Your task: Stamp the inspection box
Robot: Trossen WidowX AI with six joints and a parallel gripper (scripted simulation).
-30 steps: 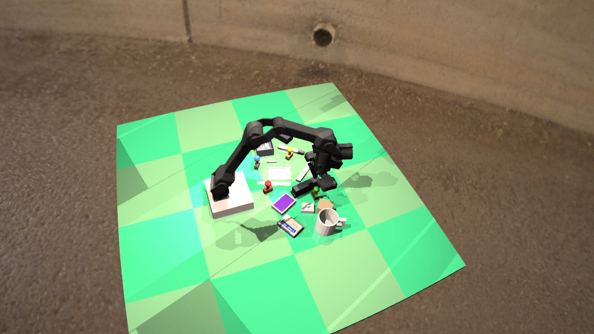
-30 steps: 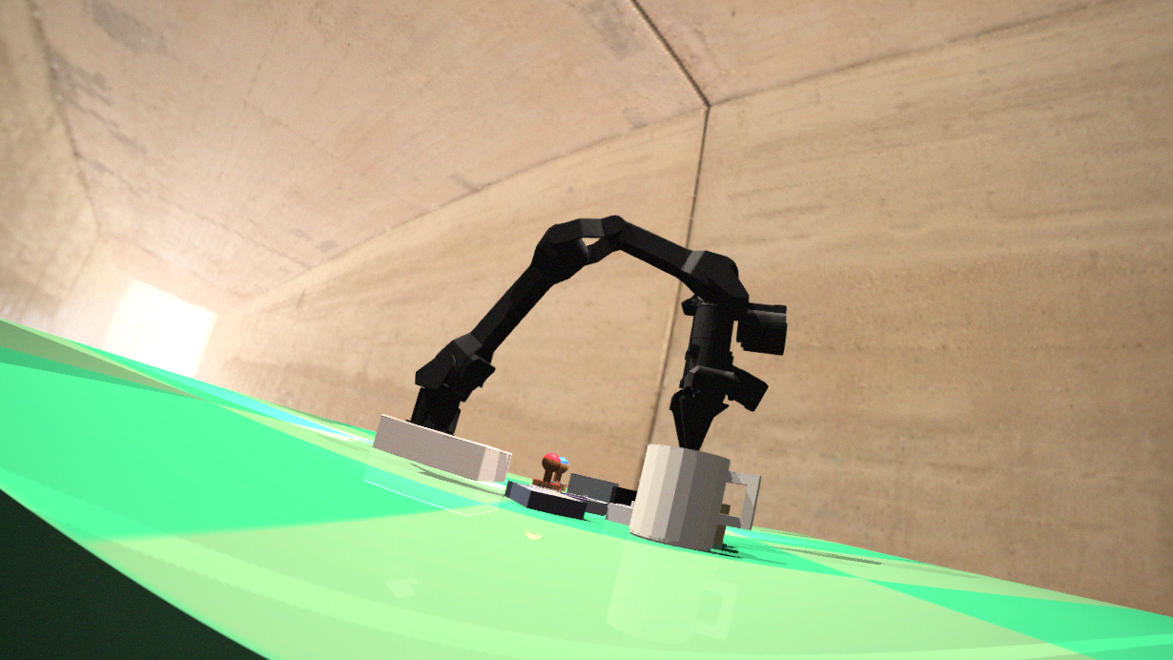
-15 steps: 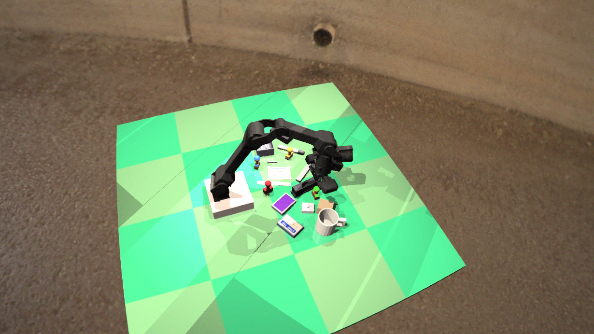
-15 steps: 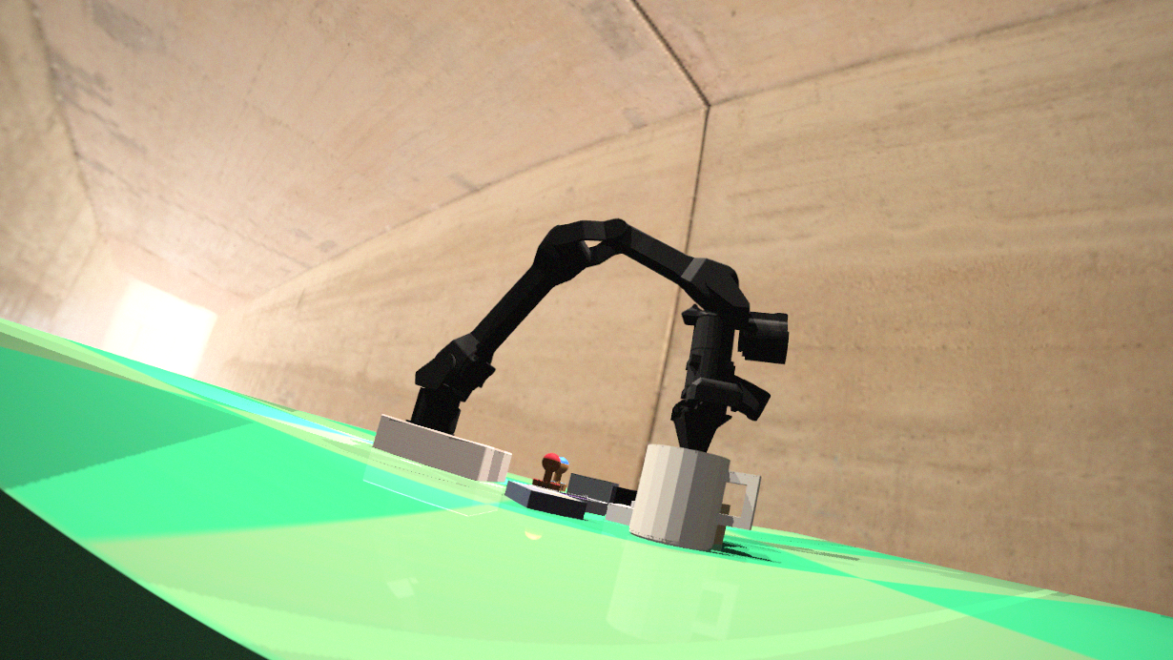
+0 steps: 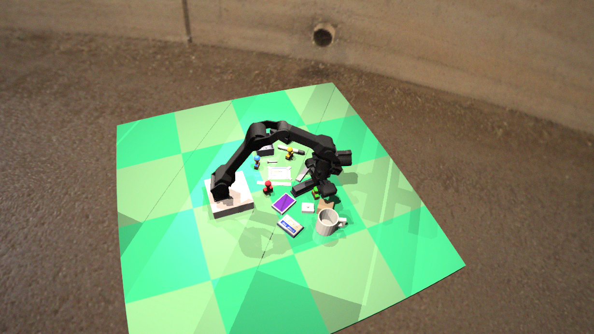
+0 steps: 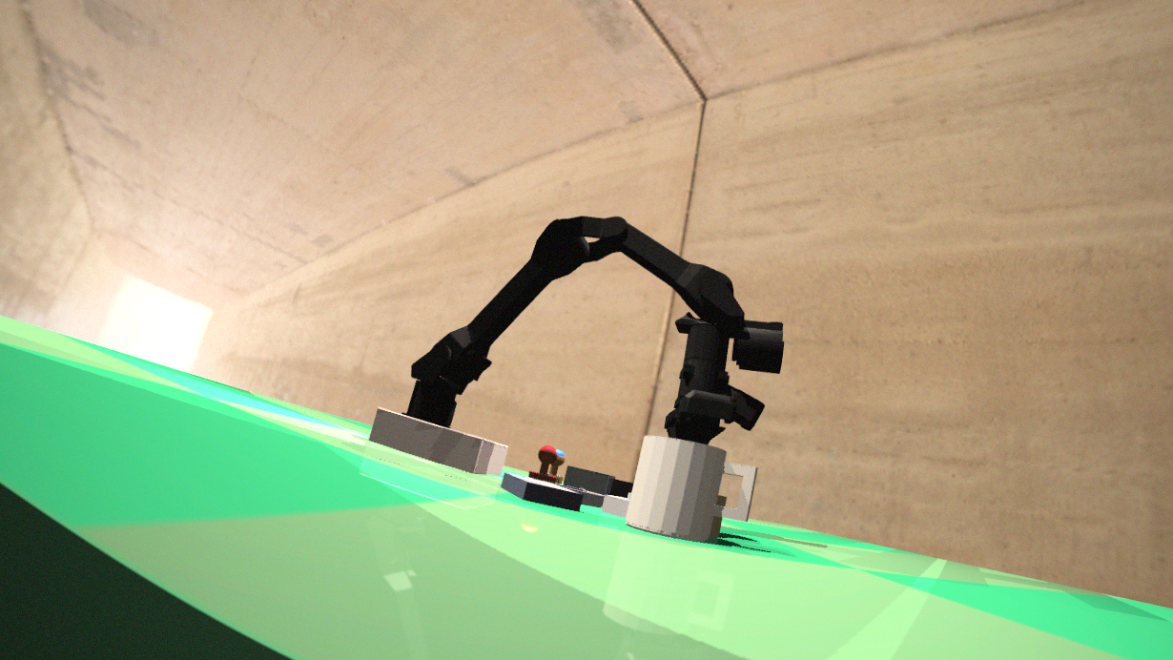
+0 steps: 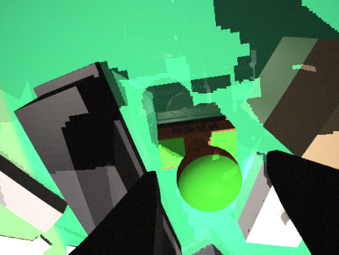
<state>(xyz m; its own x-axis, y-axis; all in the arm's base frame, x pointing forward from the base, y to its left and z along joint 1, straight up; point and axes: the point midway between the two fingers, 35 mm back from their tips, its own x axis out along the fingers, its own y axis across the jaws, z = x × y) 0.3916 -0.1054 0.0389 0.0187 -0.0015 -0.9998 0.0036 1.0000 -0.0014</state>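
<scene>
The green stamp is 4 cm below my gripper tip and 1 cm behind it. Round my gripper tip: small white block (6 cm behind, 5 cm to the right, 4 cm below); long black box (5 cm to the left, 4 cm below, 3 cm behind); tan block (8 cm to the right, 3 cm below).
</scene>
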